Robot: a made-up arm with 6 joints. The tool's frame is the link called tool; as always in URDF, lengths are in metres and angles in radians. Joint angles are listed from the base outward.
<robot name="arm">
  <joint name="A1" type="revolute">
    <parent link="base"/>
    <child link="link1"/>
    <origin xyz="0 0 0.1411"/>
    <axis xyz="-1 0 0"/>
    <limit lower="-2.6" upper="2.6"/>
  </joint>
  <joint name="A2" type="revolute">
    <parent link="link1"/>
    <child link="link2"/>
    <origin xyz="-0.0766 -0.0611 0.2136"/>
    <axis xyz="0 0 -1"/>
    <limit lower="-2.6" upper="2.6"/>
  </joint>
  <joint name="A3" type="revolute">
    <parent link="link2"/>
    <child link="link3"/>
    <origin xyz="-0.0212 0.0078 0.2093"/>
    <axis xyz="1 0 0"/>
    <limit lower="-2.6" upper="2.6"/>
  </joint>
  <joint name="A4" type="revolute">
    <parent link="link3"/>
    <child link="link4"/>
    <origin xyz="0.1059 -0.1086 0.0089"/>
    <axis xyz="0 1 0"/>
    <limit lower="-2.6" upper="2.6"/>
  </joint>
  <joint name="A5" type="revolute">
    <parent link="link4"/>
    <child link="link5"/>
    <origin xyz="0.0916 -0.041 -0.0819"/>
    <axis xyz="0 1 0"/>
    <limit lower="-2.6" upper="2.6"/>
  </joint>
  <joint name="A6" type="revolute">
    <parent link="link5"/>
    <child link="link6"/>
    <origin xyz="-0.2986 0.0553 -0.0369"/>
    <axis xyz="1 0 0"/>
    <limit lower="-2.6" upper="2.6"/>
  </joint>
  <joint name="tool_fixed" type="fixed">
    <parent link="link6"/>
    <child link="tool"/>
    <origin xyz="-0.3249 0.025 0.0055"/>
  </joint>
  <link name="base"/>
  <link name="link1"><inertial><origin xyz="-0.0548 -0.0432 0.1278"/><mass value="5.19"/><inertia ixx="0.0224" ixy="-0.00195" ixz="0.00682" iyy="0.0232" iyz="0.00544" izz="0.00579"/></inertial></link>
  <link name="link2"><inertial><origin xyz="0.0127 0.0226 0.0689"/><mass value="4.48"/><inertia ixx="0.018" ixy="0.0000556" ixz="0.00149" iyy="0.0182" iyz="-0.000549" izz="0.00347"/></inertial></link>
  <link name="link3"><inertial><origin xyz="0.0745 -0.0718 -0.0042"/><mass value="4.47"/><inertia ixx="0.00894" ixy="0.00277" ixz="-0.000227" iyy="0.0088" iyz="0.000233" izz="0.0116"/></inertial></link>
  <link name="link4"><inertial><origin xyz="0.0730 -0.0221 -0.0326"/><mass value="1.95"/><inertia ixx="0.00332" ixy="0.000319" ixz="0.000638" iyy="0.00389" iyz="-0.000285" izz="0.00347"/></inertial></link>
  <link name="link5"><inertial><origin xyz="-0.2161 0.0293 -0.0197"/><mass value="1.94"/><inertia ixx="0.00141" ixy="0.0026" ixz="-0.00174" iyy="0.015" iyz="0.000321" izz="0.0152"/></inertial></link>
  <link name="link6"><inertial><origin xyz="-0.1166 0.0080 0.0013"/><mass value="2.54"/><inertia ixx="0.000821" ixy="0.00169" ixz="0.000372" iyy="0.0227" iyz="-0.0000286" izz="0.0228"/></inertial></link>
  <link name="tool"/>
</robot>
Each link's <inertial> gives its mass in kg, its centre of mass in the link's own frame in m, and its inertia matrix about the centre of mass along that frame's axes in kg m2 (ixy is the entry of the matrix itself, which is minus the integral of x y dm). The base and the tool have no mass. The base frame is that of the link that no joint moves.
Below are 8 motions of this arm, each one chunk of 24 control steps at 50 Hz.
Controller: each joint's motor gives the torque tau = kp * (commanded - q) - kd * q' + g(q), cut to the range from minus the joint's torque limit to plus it. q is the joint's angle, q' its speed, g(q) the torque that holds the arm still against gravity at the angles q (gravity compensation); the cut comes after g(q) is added. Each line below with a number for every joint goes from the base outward.
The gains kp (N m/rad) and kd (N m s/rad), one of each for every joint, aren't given. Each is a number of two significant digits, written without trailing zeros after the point. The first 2 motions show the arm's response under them.
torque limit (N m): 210 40 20 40 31 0.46
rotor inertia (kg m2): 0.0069 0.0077 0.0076 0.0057 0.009 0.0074
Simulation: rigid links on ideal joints. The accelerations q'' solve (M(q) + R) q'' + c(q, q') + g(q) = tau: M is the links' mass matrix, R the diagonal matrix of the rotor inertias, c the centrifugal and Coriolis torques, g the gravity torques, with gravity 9.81 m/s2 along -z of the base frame. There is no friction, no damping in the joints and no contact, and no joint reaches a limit. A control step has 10 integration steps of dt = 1/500 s. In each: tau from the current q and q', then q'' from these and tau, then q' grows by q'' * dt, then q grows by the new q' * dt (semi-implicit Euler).
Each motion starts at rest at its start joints. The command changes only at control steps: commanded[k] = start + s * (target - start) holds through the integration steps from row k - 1 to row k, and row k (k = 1, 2, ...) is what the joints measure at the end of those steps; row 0 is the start. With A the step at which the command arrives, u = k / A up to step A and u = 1 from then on. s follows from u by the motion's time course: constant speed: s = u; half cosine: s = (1 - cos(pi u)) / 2; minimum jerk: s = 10 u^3 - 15 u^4 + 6 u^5; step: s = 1 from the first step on.
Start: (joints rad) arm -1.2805 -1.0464 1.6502 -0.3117 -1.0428 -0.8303
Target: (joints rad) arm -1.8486 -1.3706 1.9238 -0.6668 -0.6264 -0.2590
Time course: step
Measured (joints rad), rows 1 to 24:
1: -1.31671 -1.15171 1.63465 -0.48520 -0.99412 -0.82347
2: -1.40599 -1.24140 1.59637 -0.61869 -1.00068 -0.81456
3: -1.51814 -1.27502 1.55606 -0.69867 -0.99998 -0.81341
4: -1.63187 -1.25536 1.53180 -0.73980 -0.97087 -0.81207
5: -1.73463 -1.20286 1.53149 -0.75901 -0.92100 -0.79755
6: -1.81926 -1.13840 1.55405 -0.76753 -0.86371 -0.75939
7: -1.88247 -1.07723 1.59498 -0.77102 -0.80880 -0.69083
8: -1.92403 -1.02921 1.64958 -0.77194 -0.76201 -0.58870
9: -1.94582 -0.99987 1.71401 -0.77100 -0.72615 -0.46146
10: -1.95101 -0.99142 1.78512 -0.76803 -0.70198 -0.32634
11: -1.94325 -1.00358 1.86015 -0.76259 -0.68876 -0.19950
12: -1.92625 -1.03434 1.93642 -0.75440 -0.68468 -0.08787
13: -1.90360 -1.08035 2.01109 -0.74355 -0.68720 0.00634
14: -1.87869 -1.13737 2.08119 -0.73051 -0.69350 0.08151
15: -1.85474 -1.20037 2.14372 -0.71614 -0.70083 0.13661
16: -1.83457 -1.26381 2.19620 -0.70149 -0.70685 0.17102
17: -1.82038 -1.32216 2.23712 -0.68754 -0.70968 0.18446
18: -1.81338 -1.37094 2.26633 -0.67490 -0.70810 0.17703
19: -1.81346 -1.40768 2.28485 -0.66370 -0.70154 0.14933
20: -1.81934 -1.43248 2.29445 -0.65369 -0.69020 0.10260
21: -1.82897 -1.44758 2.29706 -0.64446 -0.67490 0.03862
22: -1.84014 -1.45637 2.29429 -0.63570 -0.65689 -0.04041
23: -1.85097 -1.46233 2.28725 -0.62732 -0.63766 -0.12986
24: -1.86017 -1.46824 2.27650 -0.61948 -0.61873 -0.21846
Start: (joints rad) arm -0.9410 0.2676 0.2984 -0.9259 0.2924 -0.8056
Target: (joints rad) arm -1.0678 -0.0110 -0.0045 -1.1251 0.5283 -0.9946
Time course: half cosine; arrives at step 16
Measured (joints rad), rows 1 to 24:
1: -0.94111 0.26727 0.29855 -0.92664 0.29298 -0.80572
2: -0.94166 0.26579 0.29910 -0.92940 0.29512 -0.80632
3: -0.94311 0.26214 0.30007 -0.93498 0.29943 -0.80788
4: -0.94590 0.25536 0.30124 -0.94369 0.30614 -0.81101
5: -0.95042 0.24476 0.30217 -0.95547 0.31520 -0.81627
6: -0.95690 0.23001 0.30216 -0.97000 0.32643 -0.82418
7: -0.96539 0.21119 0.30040 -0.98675 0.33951 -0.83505
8: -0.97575 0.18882 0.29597 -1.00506 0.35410 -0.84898
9: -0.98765 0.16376 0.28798 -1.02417 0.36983 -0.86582
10: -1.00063 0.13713 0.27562 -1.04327 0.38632 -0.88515
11: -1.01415 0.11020 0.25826 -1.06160 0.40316 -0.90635
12: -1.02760 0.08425 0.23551 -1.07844 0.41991 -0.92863
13: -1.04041 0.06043 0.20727 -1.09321 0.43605 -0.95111
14: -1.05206 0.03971 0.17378 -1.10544 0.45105 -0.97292
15: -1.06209 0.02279 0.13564 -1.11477 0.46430 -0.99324
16: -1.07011 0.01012 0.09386 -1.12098 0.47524 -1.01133
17: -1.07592 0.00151 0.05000 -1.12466 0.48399 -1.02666
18: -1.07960 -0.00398 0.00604 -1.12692 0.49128 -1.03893
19: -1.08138 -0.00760 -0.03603 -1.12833 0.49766 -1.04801
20: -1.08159 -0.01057 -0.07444 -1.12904 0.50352 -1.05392
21: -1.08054 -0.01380 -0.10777 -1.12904 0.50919 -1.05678
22: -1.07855 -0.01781 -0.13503 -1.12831 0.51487 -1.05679
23: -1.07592 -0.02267 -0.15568 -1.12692 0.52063 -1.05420
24: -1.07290 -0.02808 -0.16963 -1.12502 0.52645 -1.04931
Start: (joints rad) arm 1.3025 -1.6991 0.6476 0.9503 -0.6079 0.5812
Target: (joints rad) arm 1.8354 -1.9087 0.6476 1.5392 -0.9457 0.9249
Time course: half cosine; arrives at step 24
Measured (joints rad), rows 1 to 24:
1: 1.30272 -1.69918 0.64763 0.95093 -0.60871 0.58129
2: 1.30373 -1.69945 0.64786 0.95336 -0.61186 0.58171
3: 1.30631 -1.69994 0.64863 0.95838 -0.61838 0.58285
4: 1.31128 -1.70061 0.65034 0.96633 -0.62877 0.58514
5: 1.31936 -1.70142 0.65337 0.97732 -0.64306 0.58902
6: 1.33115 -1.70236 0.65798 0.99128 -0.66101 0.59488
7: 1.34700 -1.70345 0.66425 1.00812 -0.68216 0.60304
8: 1.36705 -1.70471 0.67210 1.02774 -0.70591 0.61372
9: 1.39120 -1.70619 0.68128 1.05010 -0.73156 0.62699
10: 1.41913 -1.70790 0.69139 1.07516 -0.75836 0.64284
11: 1.45034 -1.70984 0.70193 1.10290 -0.78556 0.66106
12: 1.48419 -1.71204 0.71230 1.13323 -0.81242 0.68138
13: 1.51997 -1.71454 0.72181 1.16603 -0.83824 0.70335
14: 1.55689 -1.71750 0.72971 1.20102 -0.86239 0.72649
15: 1.59415 -1.72119 0.73514 1.23780 -0.88434 0.75024
16: 1.63098 -1.72605 0.73719 1.27580 -0.90366 0.77406
17: 1.66661 -1.73266 0.73499 1.31436 -0.92000 0.79746
18: 1.70035 -1.74170 0.72778 1.35276 -0.93313 0.82005
19: 1.73156 -1.75384 0.71512 1.39033 -0.94286 0.84159
20: 1.75966 -1.76964 0.69701 1.42649 -0.94902 0.86195
21: 1.78422 -1.78944 0.67405 1.46078 -0.95144 0.88109
22: 1.80491 -1.81326 0.64736 1.49287 -0.94989 0.89900
23: 1.82156 -1.84079 0.61856 1.52246 -0.94416 0.91568
24: 1.83417 -1.87138 0.58950 1.54921 -0.93401 0.93105

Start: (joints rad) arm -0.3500 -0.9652 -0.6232 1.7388 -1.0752 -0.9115
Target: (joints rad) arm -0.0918 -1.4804 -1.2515 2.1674 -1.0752 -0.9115
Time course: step
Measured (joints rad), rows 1 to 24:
1: -0.33710 -0.98349 -0.62838 1.78911 -1.14063 -0.90162
2: -0.31144 -1.03762 -0.66710 1.87629 -1.24779 -0.88458
3: -0.28137 -1.12461 -0.75331 1.94611 -1.32289 -0.87109
4: -0.25005 -1.24289 -0.87300 1.98210 -1.33183 -0.86811
5: -0.21447 -1.38113 -0.99171 2.01325 -1.31010 -0.87715
6: -0.17309 -1.51523 -1.09008 2.04606 -1.28314 -0.89965
7: -0.12898 -1.62200 -1.16381 2.07018 -1.25599 -0.93507
8: -0.08724 -1.68951 -1.21231 2.08113 -1.23183 -0.97835
9: -0.05232 -1.72008 -1.23570 2.08227 -1.21144 -1.02182
10: -0.02672 -1.72399 -1.23542 2.08087 -1.19375 -1.05804
11: -0.01103 -1.71135 -1.21501 2.08296 -1.17719 -1.08193
12: -0.00463 -1.68850 -1.18016 2.09124 -1.16056 -1.09120
13: -0.00618 -1.65867 -1.13771 2.10566 -1.14330 -1.08590
14: -0.01393 -1.62368 -1.09449 2.12471 -1.12538 -1.06774
15: -0.02595 -1.58510 -1.05620 2.14627 -1.10714 -1.03947
16: -0.04029 -1.54469 -1.02685 2.16811 -1.08911 -1.00433
17: -0.05518 -1.50449 -1.00861 2.18824 -1.07192 -0.96567
18: -0.06916 -1.46662 -1.00203 2.20521 -1.05613 -0.92663
19: -0.08113 -1.43310 -1.00648 2.21829 -1.04222 -0.88997
20: -0.09042 -1.40549 -1.02063 2.22740 -1.03045 -0.85802
21: -0.09673 -1.38471 -1.04282 2.23298 -1.02095 -0.83254
22: -0.10010 -1.37093 -1.07139 2.23572 -1.01370 -0.81475
23: -0.10082 -1.36362 -1.10479 2.23634 -1.00856 -0.80520
24: -0.09937 -1.36174 -1.14160 2.23545 -1.00535 -0.80378

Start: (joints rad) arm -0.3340 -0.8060 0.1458 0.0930 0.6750 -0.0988
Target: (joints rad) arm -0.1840 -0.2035 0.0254 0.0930 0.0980 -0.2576
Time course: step
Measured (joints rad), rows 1 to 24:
1: -0.31863 -0.76666 0.16926 0.14659 0.62426 -0.10215
2: -0.28684 -0.67361 0.22808 0.18633 0.56992 -0.10529
3: -0.25295 -0.57255 0.28118 0.20705 0.51558 -0.10349
4: -0.22363 -0.48459 0.30477 0.20961 0.45794 -0.09807
5: -0.20035 -0.41049 0.29297 0.19691 0.39648 -0.09462
6: -0.18254 -0.34220 0.25104 0.17428 0.33341 -0.09955
7: -0.16943 -0.27238 0.18951 0.14686 0.27180 -0.11761
8: -0.16057 -0.19874 0.12054 0.11839 0.21421 -0.15068
9: -0.15570 -0.12422 0.05569 0.09161 0.16237 -0.19762
10: -0.15453 -0.05517 0.00431 0.06878 0.11742 -0.25453
11: -0.15658 0.00117 -0.02768 0.05161 0.08017 -0.31546
12: -0.16122 0.03923 -0.03840 0.04082 0.05111 -0.37569
13: -0.16765 0.05670 -0.02955 0.03592 0.03024 -0.43358
14: -0.17504 0.05457 -0.00542 0.03554 0.01684 -0.48719
15: -0.18251 0.03613 0.02835 0.03809 0.00957 -0.53442
16: -0.18928 0.00565 0.06585 0.04223 0.00685 -0.57343
17: -0.19462 -0.03247 0.10167 0.04701 0.00724 -0.60293
18: -0.19807 -0.07428 0.13142 0.05183 0.00963 -0.62227
19: -0.19944 -0.11648 0.15211 0.05634 0.01331 -0.63127
20: -0.19887 -0.15648 0.16228 0.06034 0.01796 -0.63008
21: -0.19680 -0.19241 0.16186 0.06382 0.02344 -0.61893
22: -0.19383 -0.22309 0.15192 0.06684 0.02972 -0.59800
23: -0.19056 -0.24791 0.13423 0.06960 0.03676 -0.56734
24: -0.18751 -0.26673 0.11093 0.07233 0.04449 -0.52684

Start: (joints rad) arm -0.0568 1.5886 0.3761 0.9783 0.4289 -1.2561
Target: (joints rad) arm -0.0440 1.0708 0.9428 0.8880 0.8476 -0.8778
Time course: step
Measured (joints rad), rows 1 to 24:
1: -0.04660 1.55301 0.37923 0.91621 0.47908 -1.23776
2: -0.03109 1.47036 0.39226 0.86196 0.52051 -1.19250
3: -0.01717 1.38094 0.42062 0.82781 0.55171 -1.12851
4: -0.00724 1.30419 0.46492 0.81099 0.57884 -1.05179
5: -0.00186 1.24641 0.52250 0.80824 0.60571 -0.97197
6: -0.00084 1.20654 0.58900 0.81590 0.63426 -0.89784
7: -0.00374 1.17963 0.65980 0.82993 0.66488 -0.83559
8: -0.00997 1.15973 0.73120 0.84646 0.69691 -0.78912
9: -0.01880 1.14199 0.80088 0.86264 0.72928 -0.76030
10: -0.02933 1.12367 0.86769 0.87708 0.76103 -0.74917
11: -0.04056 1.10396 0.93110 0.88963 0.79160 -0.75406
12: -0.05154 1.08322 0.99081 0.90073 0.82069 -0.77200
13: -0.06141 1.06211 1.04657 0.91081 0.84805 -0.79908
14: -0.06959 1.04122 1.09806 0.92002 0.87337 -0.83108
15: -0.07571 1.02090 1.14488 0.92826 0.89623 -0.86388
16: -0.07961 1.00143 1.18658 0.93535 0.91620 -0.89393
17: -0.08133 0.98306 1.22263 0.94112 0.93297 -0.91848
18: -0.08103 0.96613 1.25251 0.94550 0.94635 -0.93567
19: -0.07900 0.95105 1.27571 0.94850 0.95633 -0.94459
20: -0.07561 0.93826 1.29181 0.95018 0.96304 -0.94521
21: -0.07131 0.92820 1.30053 0.95060 0.96673 -0.93827
22: -0.06657 0.92129 1.30172 0.94988 0.96770 -0.92515
23: -0.06182 0.91790 1.29544 0.94810 0.96631 -0.90768
24: -0.05746 0.91830 1.28194 0.94536 0.96293 -0.88796

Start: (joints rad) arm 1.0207 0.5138 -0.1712 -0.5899 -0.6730 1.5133
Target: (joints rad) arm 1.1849 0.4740 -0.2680 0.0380 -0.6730 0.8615
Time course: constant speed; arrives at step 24
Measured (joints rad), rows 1 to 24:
1: 1.02130 0.51313 -0.17165 -0.58521 -0.67707 1.51125
2: 1.02292 0.51129 -0.17255 -0.57531 -0.68465 1.50495
3: 1.02571 0.50817 -0.17371 -0.56143 -0.69370 1.49302
4: 1.02974 0.50382 -0.17498 -0.54450 -0.70279 1.47476
5: 1.03497 0.49842 -0.17625 -0.52513 -0.71099 1.45006
6: 1.04128 0.49224 -0.17744 -0.50375 -0.71779 1.41943
7: 1.04848 0.48561 -0.17851 -0.48064 -0.72295 1.38385
8: 1.05634 0.47892 -0.17945 -0.45604 -0.72638 1.34466
9: 1.06465 0.47256 -0.18027 -0.43011 -0.72818 1.30342
10: 1.07315 0.46693 -0.18101 -0.40304 -0.72848 1.26172
11: 1.08165 0.46236 -0.18177 -0.37497 -0.72747 1.22103
12: 1.08999 0.45912 -0.18265 -0.34605 -0.72537 1.18259
13: 1.09803 0.45739 -0.18380 -0.31644 -0.72239 1.14727
14: 1.10570 0.45722 -0.18537 -0.28628 -0.71871 1.11557
15: 1.11299 0.45856 -0.18751 -0.25573 -0.71450 1.08755
16: 1.11991 0.46126 -0.19037 -0.22492 -0.70993 1.06293
17: 1.12652 0.46506 -0.19405 -0.19401 -0.70511 1.04111
18: 1.13288 0.46965 -0.19863 -0.16310 -0.70015 1.02128
19: 1.13909 0.47467 -0.20414 -0.13234 -0.69514 1.00253
20: 1.14525 0.47975 -0.21056 -0.10181 -0.69017 0.98395
21: 1.15145 0.48456 -0.21783 -0.07161 -0.68532 0.96475
22: 1.15776 0.48878 -0.22586 -0.04182 -0.68065 0.94427
23: 1.16422 0.49219 -0.23453 -0.01250 -0.67622 0.92211
24: 1.17088 0.49461 -0.24372 0.01632 -0.67211 0.89805

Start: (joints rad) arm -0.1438 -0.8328 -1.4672 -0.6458 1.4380 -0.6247
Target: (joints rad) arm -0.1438 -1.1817 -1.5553 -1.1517 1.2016 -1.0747
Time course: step
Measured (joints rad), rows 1 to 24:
1: -0.13926 -0.78940 -1.46568 -0.75455 1.47643 -0.61925
2: -0.13228 -0.77427 -1.46650 -0.83786 1.49007 -0.60939
3: -0.12552 -0.79051 -1.47180 -0.89791 1.48858 -0.59901
4: -0.12001 -0.83072 -1.48407 -0.94491 1.47870 -0.59147
5: -0.11620 -0.88658 -1.50546 -0.98487 1.46273 -0.58995
6: -0.11437 -0.95060 -1.53720 -1.02098 1.44134 -0.59749
7: -0.11479 -1.01689 -1.57910 -1.05459 1.41490 -0.61676
8: -0.11764 -1.08162 -1.62892 -1.08592 1.38420 -0.64985
9: -0.12283 -1.14301 -1.68189 -1.11465 1.35071 -0.69817
10: -0.12997 -1.20070 -1.73107 -1.14033 1.31645 -0.76259
11: -0.13839 -1.25417 -1.76908 -1.16284 1.28330 -0.84385
12: -0.14734 -1.30176 -1.79044 -1.18232 1.25225 -0.94010
13: -0.15615 -1.34106 -1.79272 -1.19893 1.22342 -1.04212
14: -0.16414 -1.36994 -1.77618 -1.21270 1.19658 -1.13992
15: -0.17065 -1.38731 -1.74319 -1.22355 1.17161 -1.22490
16: -0.17507 -1.39320 -1.69750 -1.23142 1.14855 -1.29034
17: -0.17702 -1.38868 -1.64353 -1.23634 1.12761 -1.33218
18: -0.17640 -1.37552 -1.58577 -1.23843 1.10910 -1.34929
19: -0.17346 -1.35595 -1.52836 -1.23790 1.09346 -1.34141
20: -0.16873 -1.33241 -1.47486 -1.23500 1.08115 -1.31116
21: -0.16299 -1.30714 -1.42833 -1.23007 1.07264 -1.26351
22: -0.15708 -1.28200 -1.39125 -1.22348 1.06827 -1.20473
23: -0.15173 -1.25839 -1.36549 -1.21563 1.06819 -1.14165
24: -0.14751 -1.23721 -1.35214 -1.20690 1.07236 -1.08096

